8 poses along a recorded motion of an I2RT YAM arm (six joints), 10 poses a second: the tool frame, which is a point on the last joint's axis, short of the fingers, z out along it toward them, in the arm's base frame.
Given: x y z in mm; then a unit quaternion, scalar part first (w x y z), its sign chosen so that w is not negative.
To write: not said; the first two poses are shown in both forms.
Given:
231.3 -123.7 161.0 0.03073 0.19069 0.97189 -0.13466
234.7 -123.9 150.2 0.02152 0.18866 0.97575 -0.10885
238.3 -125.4 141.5 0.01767 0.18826 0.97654 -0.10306
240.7 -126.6 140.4 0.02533 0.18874 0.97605 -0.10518
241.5 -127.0 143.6 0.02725 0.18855 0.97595 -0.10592
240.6 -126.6 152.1 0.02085 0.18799 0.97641 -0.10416
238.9 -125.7 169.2 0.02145 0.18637 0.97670 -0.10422
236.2 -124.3 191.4 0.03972 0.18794 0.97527 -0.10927
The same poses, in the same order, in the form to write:
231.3 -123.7 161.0 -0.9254 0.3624 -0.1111 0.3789 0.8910 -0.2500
234.7 -123.9 150.2 -0.9279 0.3635 -0.0831 0.3729 0.9051 -0.2043
238.3 -125.4 141.5 -0.9285 0.3640 -0.0733 0.3713 0.9079 -0.1946
240.7 -126.6 140.4 -0.9275 0.3631 -0.0891 0.3738 0.9066 -0.1958
241.5 -127.0 143.6 -0.9274 0.3623 -0.0931 0.3738 0.9065 -0.1965
240.6 -126.6 152.1 -0.9285 0.3628 -0.0799 0.3715 0.9076 -0.1956
238.9 -125.7 169.2 -0.9296 0.3596 -0.0807 0.3685 0.9088 -0.1956
236.2 -124.3 191.4 -0.9262 0.3579 -0.1185 0.3753 0.9055 -0.1982

